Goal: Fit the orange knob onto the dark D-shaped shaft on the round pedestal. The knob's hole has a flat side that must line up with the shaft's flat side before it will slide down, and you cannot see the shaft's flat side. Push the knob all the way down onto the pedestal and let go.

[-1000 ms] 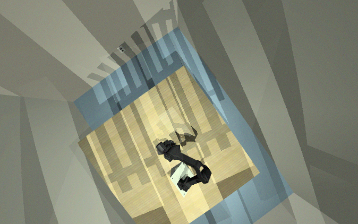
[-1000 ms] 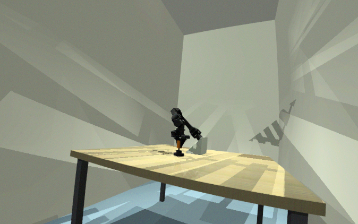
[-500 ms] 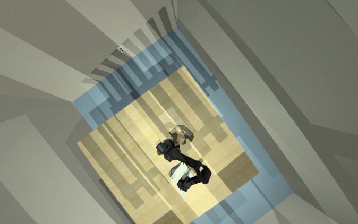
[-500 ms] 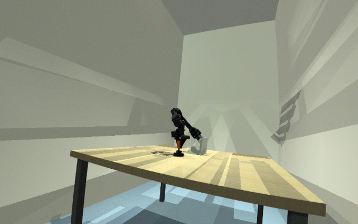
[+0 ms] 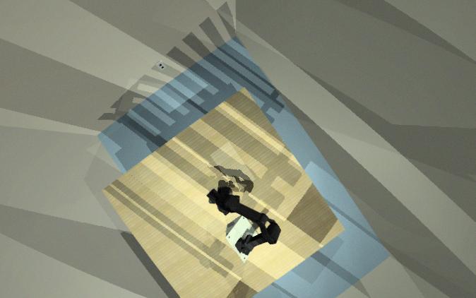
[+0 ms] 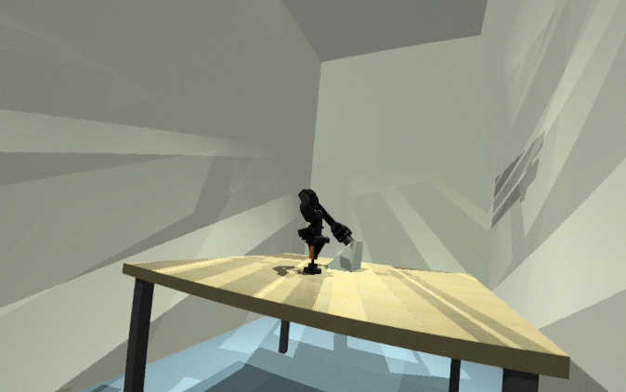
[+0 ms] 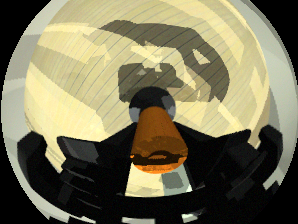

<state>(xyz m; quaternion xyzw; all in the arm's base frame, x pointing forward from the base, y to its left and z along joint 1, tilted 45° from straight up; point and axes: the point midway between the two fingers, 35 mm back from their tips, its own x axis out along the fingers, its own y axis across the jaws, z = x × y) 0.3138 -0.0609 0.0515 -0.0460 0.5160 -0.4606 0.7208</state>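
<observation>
Right now my gripper tip is 2 cm below the orange knob. Round my gripper tip: dark round pedestal 4 cm below.
</observation>
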